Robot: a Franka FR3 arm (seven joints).
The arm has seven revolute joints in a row. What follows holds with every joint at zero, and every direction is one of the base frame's.
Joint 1 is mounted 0.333 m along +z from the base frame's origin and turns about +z.
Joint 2 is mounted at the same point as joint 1 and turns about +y.
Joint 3 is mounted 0.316 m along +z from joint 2 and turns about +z.
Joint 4 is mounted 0.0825 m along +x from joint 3 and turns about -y.
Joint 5 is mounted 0.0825 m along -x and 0.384 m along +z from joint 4 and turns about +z.
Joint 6 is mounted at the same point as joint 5 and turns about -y.
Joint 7 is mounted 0.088 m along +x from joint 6 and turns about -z.
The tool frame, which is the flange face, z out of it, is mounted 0.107 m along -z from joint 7; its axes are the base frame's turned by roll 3.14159, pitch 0 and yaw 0 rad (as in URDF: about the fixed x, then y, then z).
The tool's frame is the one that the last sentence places.
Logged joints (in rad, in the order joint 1, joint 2, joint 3, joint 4, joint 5, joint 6, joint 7), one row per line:
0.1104 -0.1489 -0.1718 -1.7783 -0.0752 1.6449 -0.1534
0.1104 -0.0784 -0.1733 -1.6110 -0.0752 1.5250 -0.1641
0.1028 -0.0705 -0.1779 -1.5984 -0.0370 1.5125 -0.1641
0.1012 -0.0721 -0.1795 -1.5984 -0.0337 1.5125 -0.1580
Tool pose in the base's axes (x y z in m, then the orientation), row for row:
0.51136 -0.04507 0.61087 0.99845 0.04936 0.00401 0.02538
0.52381 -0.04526 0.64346 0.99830 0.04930 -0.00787 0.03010
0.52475 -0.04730 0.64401 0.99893 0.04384 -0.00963 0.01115
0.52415 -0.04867 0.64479 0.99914 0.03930 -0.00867 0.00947
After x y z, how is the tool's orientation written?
As a quaternion, x y z w.
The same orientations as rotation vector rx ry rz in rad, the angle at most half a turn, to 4 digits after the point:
3.0870 0.1526 0.0124
3.0775 0.1520 -0.0243
3.1161 0.1368 -0.0300
3.1201 0.1227 -0.0271

